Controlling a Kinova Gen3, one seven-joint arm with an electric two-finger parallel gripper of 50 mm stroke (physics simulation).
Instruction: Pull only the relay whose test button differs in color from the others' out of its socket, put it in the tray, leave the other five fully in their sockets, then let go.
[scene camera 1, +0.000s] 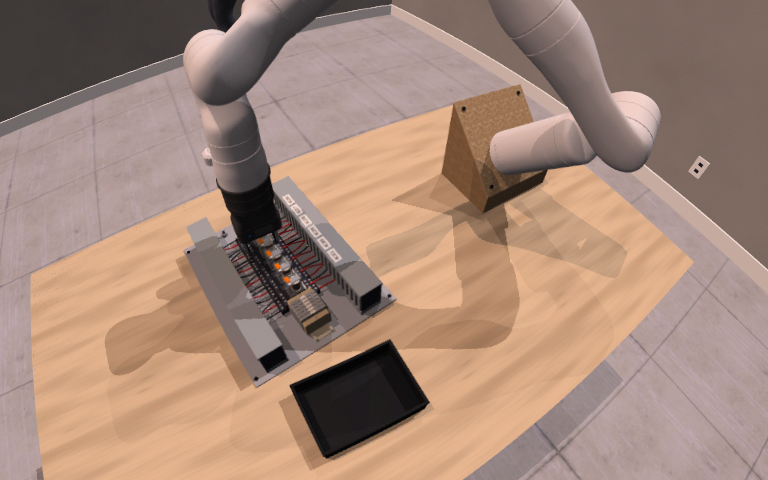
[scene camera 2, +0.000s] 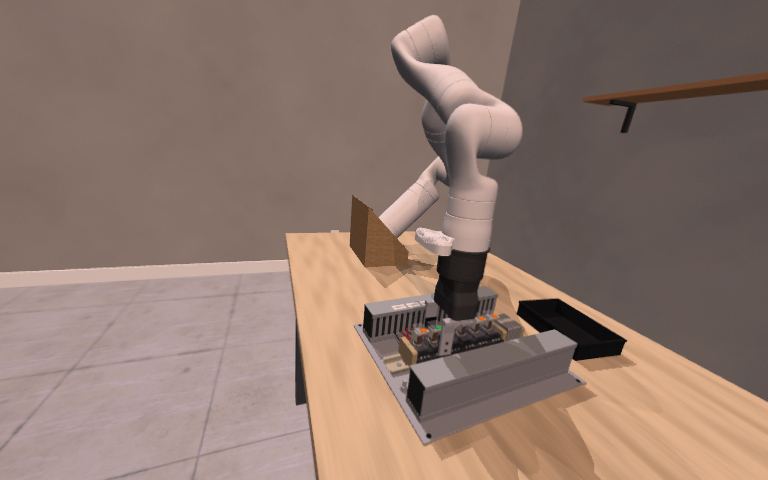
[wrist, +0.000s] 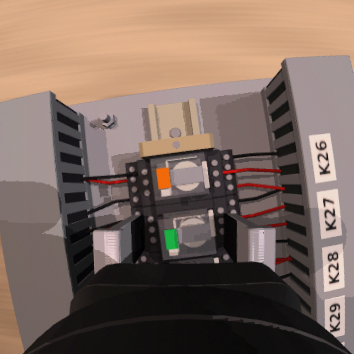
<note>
I see my gripper (scene camera 2: 435, 343) and a grey panel plate (wrist: 232, 111).
My gripper is seen too in scene camera 1 (scene camera 1: 260, 242) and in the wrist view (wrist: 183, 231).
</note>
